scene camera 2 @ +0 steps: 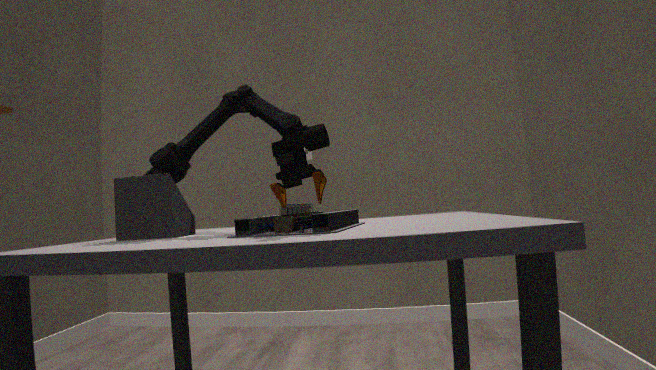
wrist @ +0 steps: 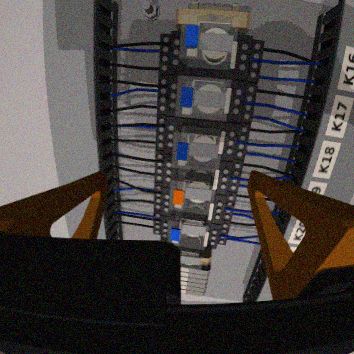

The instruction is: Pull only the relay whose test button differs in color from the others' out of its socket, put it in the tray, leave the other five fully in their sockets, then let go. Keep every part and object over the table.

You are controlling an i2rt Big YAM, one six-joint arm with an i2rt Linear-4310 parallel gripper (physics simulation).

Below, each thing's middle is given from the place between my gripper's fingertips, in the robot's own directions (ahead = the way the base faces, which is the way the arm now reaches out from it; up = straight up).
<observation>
The relay [wrist: 191, 190] is 10 mm behind my hand, 10 mm to the left of it and 10 mm below it. From my hand the other things lie so: panel base plate [wrist: 231, 264]: 30 mm to the left, 60 mm below.
</observation>
